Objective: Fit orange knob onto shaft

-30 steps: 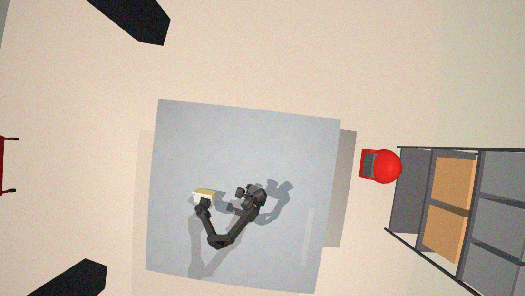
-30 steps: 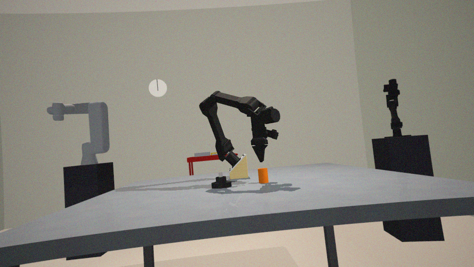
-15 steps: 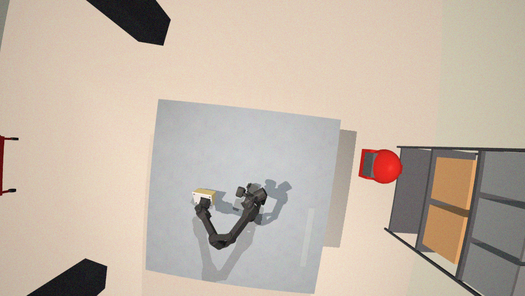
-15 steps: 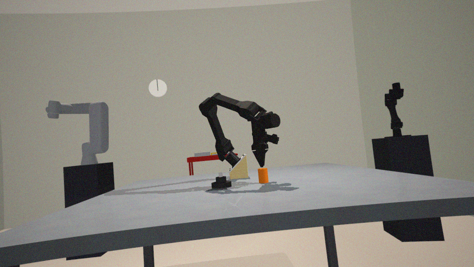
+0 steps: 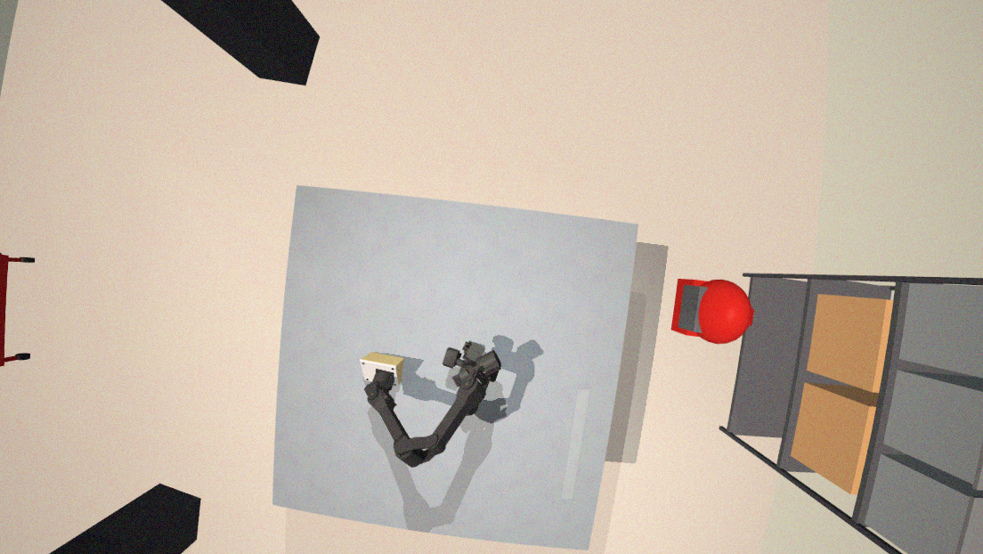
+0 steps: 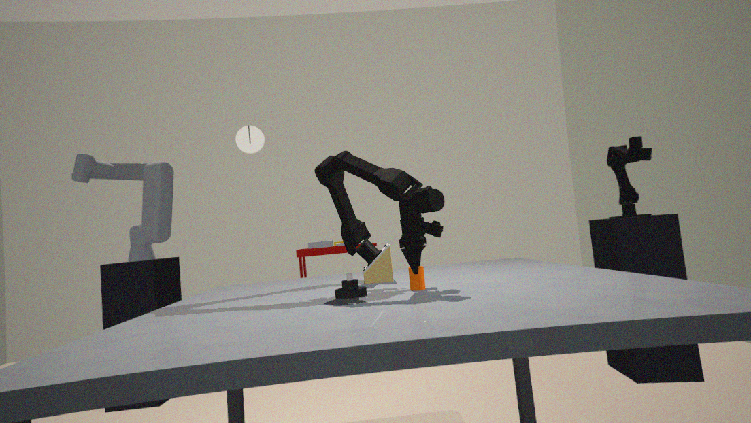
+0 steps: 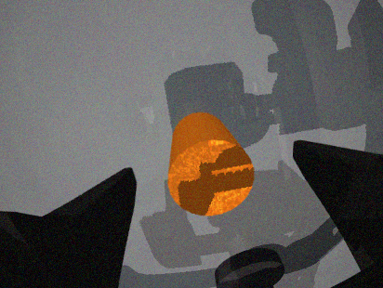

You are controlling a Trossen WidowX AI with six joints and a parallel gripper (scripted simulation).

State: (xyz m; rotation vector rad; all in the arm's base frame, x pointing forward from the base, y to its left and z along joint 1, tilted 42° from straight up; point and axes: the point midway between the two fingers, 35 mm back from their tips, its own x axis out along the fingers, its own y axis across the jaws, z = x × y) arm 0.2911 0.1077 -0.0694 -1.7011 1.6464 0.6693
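Right now my gripper tip is right at the orange knob. From my gripper tip the other things lie so: round black pedestal 180 mm to the right, 20 mm ahead, 10 mm below.
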